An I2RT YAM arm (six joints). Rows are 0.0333 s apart.
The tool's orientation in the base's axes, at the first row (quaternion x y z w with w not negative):
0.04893 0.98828 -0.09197 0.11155
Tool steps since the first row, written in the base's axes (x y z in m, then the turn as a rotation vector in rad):
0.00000 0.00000 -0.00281 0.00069 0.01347 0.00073
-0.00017 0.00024 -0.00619 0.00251 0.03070 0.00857
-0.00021 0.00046 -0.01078 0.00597 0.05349 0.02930
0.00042 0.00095 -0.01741 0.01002 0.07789 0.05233
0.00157 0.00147 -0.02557 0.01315 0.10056 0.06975
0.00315 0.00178 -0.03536 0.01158 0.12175 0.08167
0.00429 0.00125 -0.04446 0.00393 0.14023 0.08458
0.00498 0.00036 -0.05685 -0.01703 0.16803 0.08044
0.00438 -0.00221 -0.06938 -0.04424 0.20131 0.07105
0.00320 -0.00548 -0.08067 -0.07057 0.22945 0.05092
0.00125 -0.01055 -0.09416 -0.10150 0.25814 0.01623
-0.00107 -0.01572 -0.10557 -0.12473 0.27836 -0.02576
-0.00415 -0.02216 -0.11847 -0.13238 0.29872 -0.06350
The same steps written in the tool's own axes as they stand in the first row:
0.00064 0.00048 0.00269 0.00019 0.01313 -0.00315
0.00160 0.00127 0.00585 -0.00206 0.02886 -0.01360
0.00271 0.00227 0.01020 -0.00844 0.04802 -0.03712
0.00366 0.00395 0.01659 -0.01580 0.06843 -0.06303
0.00446 0.00599 0.02455 -0.02110 0.08800 -0.08343
0.00519 0.00815 0.03420 -0.02070 0.10651 -0.09927
0.00614 0.00932 0.04327 -0.01254 0.12319 -0.10724
0.00824 0.01065 0.05546 0.01087 0.14864 -0.11306
0.01150 0.01021 0.06783 0.04196 0.17961 -0.11623
0.01499 0.00880 0.07903 0.07427 0.20750 -0.10793
0.01959 0.00591 0.09252 0.11443 0.23786 -0.08676
0.02407 0.00253 0.10396 0.14815 0.26210 -0.05534
0.02953 -0.00192 0.11691 0.16579 0.28757 -0.02472

